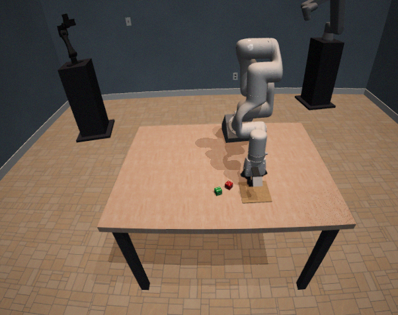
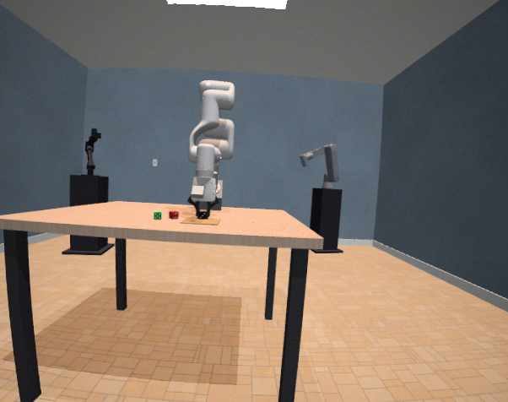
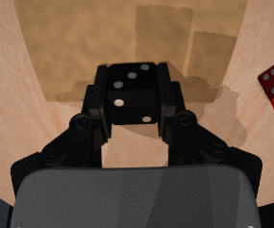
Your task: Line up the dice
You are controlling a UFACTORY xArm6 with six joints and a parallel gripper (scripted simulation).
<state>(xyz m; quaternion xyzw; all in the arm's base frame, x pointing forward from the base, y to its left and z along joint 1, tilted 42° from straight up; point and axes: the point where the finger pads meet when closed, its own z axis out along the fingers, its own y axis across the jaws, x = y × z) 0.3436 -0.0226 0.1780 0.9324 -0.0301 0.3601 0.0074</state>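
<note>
My gripper is now 10 mm above the black die. From my hand the other things lie so: green die: 20 mm ahead, 180 mm to the right, 10 mm below; then tan mat: 50 mm ahead, 20 mm below; then red die: 10 mm behind, 120 mm to the right, 10 mm below.
</note>
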